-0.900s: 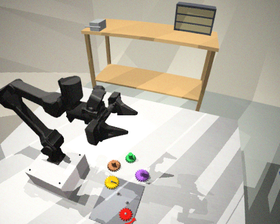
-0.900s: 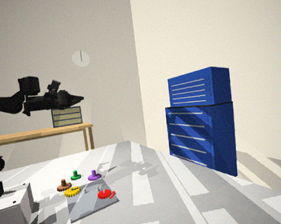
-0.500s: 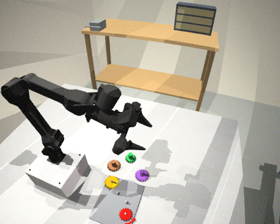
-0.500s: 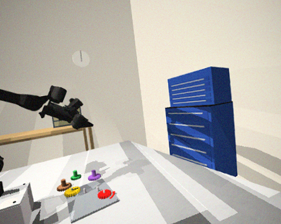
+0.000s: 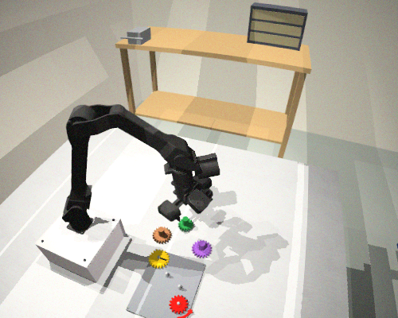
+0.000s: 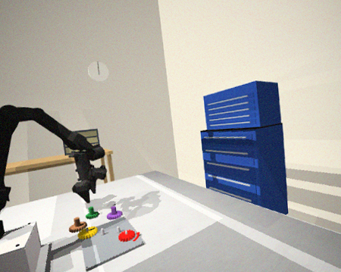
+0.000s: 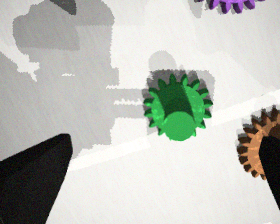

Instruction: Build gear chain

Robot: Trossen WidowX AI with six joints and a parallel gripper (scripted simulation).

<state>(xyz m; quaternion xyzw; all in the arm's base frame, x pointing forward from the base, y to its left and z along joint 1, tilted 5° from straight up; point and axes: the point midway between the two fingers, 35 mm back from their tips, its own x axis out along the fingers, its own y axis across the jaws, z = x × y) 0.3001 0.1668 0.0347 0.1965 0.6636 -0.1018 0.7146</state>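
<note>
My gripper tip is now 10 mm past the green gear and 60 mm above it. Round my gripper tip: purple gear: 70 mm ahead, 80 mm to the right, 60 mm below; yellow gear: 50 mm behind, 160 mm to the right, 60 mm below; orange gear: 70 mm behind, 70 mm to the right, 60 mm below.
</note>
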